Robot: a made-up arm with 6 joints. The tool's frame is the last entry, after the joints. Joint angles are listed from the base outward. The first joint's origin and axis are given. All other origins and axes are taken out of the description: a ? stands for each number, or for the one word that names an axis. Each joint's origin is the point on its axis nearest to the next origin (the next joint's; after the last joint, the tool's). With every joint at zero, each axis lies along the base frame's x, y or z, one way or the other. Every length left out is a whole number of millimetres.
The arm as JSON. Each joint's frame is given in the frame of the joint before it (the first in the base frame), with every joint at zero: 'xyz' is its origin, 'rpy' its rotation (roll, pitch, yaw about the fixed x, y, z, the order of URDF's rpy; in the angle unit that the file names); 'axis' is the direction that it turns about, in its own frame. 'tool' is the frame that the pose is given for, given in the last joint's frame.
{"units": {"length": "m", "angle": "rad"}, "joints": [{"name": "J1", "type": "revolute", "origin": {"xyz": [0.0, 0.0, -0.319], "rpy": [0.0, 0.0, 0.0]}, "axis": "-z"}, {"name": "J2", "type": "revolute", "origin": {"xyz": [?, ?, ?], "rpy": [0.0, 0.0, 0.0]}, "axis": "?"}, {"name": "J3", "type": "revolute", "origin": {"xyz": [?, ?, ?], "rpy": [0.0, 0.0, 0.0]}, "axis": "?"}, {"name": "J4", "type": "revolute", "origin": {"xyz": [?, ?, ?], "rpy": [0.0, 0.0, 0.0]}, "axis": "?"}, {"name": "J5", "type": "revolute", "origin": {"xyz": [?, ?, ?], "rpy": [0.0, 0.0, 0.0]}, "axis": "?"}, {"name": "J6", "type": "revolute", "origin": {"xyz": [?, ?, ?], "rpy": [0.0, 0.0, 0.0]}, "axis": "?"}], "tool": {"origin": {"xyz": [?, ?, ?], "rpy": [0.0, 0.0, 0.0]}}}
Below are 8 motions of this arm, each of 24 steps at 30 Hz.
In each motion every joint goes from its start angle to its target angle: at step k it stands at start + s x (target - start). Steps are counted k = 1, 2, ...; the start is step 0. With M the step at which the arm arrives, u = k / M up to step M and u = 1 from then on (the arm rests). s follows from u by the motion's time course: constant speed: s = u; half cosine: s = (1 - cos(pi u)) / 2; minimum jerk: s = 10 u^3 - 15 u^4 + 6 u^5.
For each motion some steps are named. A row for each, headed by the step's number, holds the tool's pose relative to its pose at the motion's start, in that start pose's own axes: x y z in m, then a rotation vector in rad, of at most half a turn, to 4 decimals.
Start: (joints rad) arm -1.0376 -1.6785 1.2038 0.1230 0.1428 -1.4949
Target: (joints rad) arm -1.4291 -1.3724 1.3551 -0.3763 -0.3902 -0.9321
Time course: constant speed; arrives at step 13
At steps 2, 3, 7, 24:
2: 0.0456 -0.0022 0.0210 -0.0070 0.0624 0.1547
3: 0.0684 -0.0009 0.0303 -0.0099 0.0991 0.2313
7: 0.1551 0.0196 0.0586 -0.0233 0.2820 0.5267
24: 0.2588 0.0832 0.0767 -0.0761 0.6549 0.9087

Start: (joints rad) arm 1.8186 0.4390 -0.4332 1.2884 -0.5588 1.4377
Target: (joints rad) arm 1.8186 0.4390 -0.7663 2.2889 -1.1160 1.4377
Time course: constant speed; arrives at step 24
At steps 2, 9, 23, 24:
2: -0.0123 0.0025 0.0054 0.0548 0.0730 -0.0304
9: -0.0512 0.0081 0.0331 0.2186 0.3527 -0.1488
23: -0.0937 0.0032 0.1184 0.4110 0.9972 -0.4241
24: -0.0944 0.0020 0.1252 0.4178 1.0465 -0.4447

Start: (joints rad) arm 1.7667 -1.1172 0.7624 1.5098 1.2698 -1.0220
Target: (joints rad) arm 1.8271 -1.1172 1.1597 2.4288 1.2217 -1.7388
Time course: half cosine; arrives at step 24
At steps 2, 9, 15, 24:
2: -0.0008 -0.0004 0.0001 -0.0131 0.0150 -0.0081
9: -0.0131 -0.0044 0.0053 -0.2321 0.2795 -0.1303
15: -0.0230 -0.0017 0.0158 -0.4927 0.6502 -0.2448
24: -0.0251 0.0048 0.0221 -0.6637 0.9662 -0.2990

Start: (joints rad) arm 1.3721 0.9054 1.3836 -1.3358 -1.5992 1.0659
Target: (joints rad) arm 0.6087 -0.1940 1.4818 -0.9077 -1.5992 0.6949
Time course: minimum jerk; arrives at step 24
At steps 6, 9, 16, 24:
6: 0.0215 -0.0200 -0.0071 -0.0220 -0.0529 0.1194
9: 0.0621 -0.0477 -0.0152 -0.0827 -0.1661 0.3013
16: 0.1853 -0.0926 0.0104 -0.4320 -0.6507 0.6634
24: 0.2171 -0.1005 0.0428 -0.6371 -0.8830 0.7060

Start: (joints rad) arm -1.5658 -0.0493 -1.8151 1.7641 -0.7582 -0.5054
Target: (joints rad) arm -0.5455 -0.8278 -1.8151 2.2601 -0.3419 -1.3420
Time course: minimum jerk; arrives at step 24
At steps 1, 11, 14, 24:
1: 0.0001 0.0000 0.0000 -0.0010 -0.0004 -0.0005
11: 0.0281 0.0229 -0.0185 -0.6627 -0.2377 -0.2683
14: 0.0356 0.0459 -0.0383 -1.0542 -0.3586 -0.3626
24: 0.0415 0.0821 -0.0919 -1.6379 -0.5538 -0.4156

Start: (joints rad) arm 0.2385 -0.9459 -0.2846 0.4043 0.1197 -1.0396
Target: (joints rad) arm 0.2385 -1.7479 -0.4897 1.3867 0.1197 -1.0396
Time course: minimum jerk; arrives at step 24
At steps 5, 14, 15, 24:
5: -0.0051 -0.0160 -0.0268 0.1112 0.0091 -0.0266
14: -0.0664 -0.0327 -0.2672 1.1173 0.0444 -0.2900
15: -0.0735 -0.0211 -0.2903 1.2377 0.0416 -0.3250
24: -0.0944 0.0399 -0.3571 1.6970 0.0116 -0.4675

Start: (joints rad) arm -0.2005 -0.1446 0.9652 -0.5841 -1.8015 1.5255
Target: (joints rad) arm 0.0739 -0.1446 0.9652 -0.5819 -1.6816 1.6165
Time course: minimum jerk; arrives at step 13
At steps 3, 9, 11, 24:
3: -0.0016 0.0013 0.0010 0.0158 0.0211 0.0066
9: -0.0155 0.0132 0.0113 0.1640 0.2055 0.0572
11: -0.0182 0.0156 0.0138 0.1947 0.2411 0.0655
24: -0.0187 0.0160 0.0143 0.2008 0.2481 0.0671

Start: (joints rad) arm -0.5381 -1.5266 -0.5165 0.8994 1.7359 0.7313
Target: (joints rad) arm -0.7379 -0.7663 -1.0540 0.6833 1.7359 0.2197
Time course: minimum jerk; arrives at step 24
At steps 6, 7, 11, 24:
6: -0.0184 0.0137 0.0018 0.0147 0.0592 0.0530
7: -0.0268 0.0197 0.0034 0.0227 0.0859 0.0775
11: -0.0690 0.0493 0.0199 0.0793 0.2205 0.2045
24: -0.1215 0.0863 0.0869 0.2649 0.4271 0.4049

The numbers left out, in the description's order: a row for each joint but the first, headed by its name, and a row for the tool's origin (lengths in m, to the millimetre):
J2: xyz -0.132 -0.066 0.0, axis -x
J3: xyz 0.0 0.085 0.099, axis +y
J4: xyz 0.007 0.0 0.176, axis +x
J5: xyz 0.0 0.04 0.067, axis -y
J6: xyz -0.024 0.0 0.064, axis +x
tool: xyz 0.0 -0.103 -0.065

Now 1 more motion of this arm.
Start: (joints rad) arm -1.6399 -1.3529 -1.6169 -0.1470 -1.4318 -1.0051
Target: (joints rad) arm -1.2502 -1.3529 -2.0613 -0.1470 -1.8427 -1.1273
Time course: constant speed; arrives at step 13
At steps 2, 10, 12, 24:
2: -0.0217 0.0335 -0.0174 -0.0027 -0.0205 -0.0608
10: -0.0652 0.1772 -0.0854 -0.0141 -0.1019 -0.3031
12: -0.0654 0.2131 -0.1011 -0.0173 -0.1220 -0.3636
24: -0.0640 0.2307 -0.1086 -0.0191 -0.1321 -0.3938

